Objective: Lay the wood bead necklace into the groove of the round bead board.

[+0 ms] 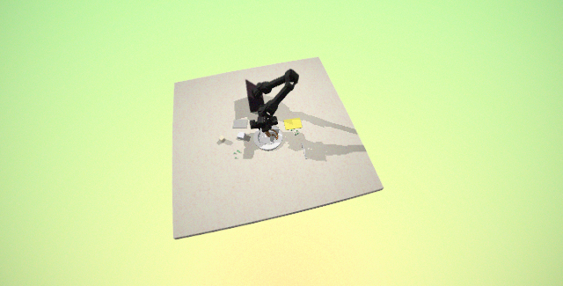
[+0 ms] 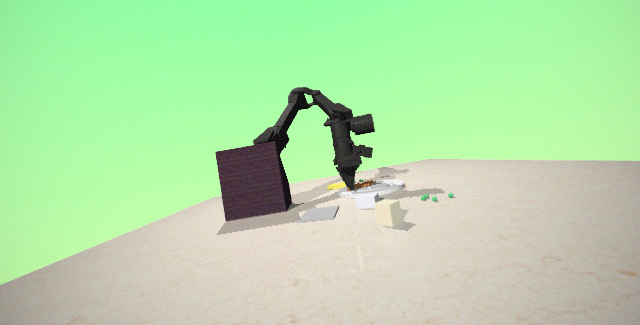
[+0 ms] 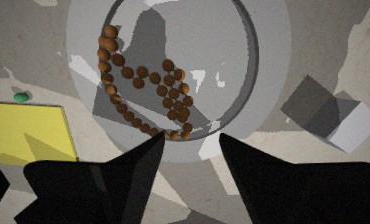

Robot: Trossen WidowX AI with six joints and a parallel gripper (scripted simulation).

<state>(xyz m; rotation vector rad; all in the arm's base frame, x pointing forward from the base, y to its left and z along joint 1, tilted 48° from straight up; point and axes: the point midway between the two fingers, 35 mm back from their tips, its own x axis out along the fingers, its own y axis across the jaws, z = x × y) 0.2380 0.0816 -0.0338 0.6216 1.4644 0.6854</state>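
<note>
The round white bead board is 60 mm ahead of my gripper tip, 20 mm to the left of it and 10 mm below it. From my gripper tip the other things lie so: cream cube 300 mm to the right, 30 mm ahead; then yellow card 210 mm to the left, 20 mm below, 20 mm behind; then grey flat plate 170 mm to the right, 100 mm behind, 20 mm below.
</note>
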